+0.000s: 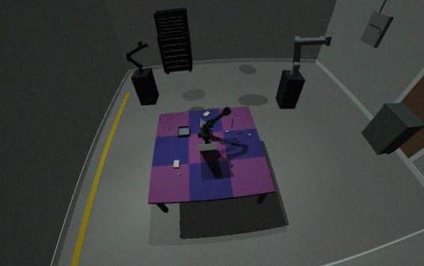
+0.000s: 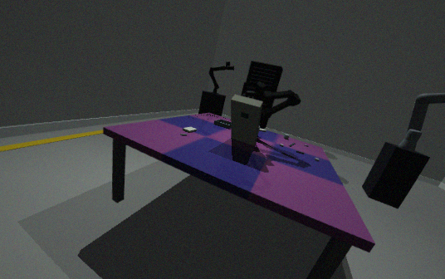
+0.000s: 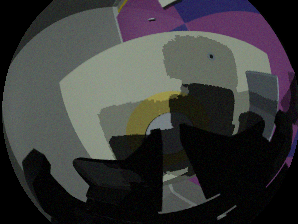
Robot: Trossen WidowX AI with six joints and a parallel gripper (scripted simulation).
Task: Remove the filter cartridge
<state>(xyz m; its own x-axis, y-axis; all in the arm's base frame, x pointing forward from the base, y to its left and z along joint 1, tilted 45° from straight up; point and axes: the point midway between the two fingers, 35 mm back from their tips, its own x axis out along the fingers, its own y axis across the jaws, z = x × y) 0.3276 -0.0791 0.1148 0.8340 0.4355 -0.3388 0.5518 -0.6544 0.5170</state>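
The service panel lies 40 mm behind my gripper tip and 80 mm below it. Also, from my gripper tip: tray (400 mm behind, 320 mm to the right, 220 mm below); round filter cartridge (10 mm ahead, 10 mm below).
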